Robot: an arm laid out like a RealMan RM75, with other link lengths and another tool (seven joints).
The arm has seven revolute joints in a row. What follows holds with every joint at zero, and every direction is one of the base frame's. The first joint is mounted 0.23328 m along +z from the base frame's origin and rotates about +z. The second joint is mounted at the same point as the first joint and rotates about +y. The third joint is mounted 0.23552 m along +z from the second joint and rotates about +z. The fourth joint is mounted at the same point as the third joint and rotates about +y. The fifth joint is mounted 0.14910 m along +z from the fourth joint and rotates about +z. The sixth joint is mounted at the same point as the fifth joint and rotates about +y. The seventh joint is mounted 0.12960 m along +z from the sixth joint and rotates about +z. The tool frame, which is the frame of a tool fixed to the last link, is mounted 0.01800 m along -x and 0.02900 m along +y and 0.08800 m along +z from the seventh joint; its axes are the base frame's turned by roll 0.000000, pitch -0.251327 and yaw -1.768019 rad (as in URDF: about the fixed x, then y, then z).
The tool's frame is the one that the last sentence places.
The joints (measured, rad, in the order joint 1, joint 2, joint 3, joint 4, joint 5, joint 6, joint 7), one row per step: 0.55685, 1.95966, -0.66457, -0.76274, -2.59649, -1.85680, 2.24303; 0.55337, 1.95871, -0.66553, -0.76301, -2.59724, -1.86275, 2.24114; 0.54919, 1.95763, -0.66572, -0.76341, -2.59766, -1.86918, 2.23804; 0.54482, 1.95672, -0.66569, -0.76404, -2.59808, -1.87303, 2.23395; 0.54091, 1.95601, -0.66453, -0.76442, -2.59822, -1.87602, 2.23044; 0.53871, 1.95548, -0.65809, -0.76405, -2.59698, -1.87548, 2.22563; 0.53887, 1.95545, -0.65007, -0.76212, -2.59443, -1.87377, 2.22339; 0.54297, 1.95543, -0.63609, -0.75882, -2.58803, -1.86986, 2.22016; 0.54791, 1.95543, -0.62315, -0.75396, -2.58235, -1.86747, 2.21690; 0.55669, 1.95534, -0.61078, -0.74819, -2.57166, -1.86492, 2.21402; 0.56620, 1.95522, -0.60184, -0.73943, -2.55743, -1.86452, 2.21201; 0.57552, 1.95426, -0.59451, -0.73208, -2.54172, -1.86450, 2.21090; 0.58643, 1.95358, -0.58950, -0.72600, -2.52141, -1.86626, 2.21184; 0.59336, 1.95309, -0.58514, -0.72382, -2.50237, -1.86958, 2.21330; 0.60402, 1.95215, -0.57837, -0.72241, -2.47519, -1.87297, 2.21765; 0.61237, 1.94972, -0.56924, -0.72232, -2.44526, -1.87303, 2.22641; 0.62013, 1.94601, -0.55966, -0.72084, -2.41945, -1.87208, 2.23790
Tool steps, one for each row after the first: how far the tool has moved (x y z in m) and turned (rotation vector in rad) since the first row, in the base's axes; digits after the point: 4 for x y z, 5 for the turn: 0.0005, -0.0020, 0.0004, -0.00550, 0.00139, -0.00173; 0.0009, -0.0041, 0.0009, -0.01051, 0.00365, -0.00314; 0.0017, -0.0058, 0.0014, -0.01317, 0.00473, -0.00351; 0.0023, -0.0071, 0.0018, -0.01431, 0.00638, -0.00442; 0.0024, -0.0067, 0.0024, -0.00818, 0.01040, -0.00409; 0.0017, -0.0054, 0.0027, -0.00023, 0.01661, -0.00500; -0.0006, -0.0018, 0.0033, 0.01547, 0.02839, -0.00287; -0.0033, 0.0012, 0.0038, 0.02777, 0.04087, -0.00064; -0.0076, 0.0056, 0.0043, 0.04189, 0.05752, 0.00597; -0.0130, 0.0093, 0.0046, 0.05161, 0.07830, 0.01277; -0.0184, 0.0131, 0.0053, 0.06179, 0.09819, 0.02022; -0.0251, 0.0173, 0.0062, 0.07155, 0.12117, 0.02979; -0.0306, 0.0205, 0.0074, 0.08110, 0.14152, 0.03704; -0.0385, 0.0257, 0.0096, 0.09705, 0.16897, 0.04685; -0.0457, 0.0321, 0.0129, 0.12041, 0.19594, 0.05084; -0.0516, 0.0381, 0.0165, 0.14223, 0.21916, 0.04978
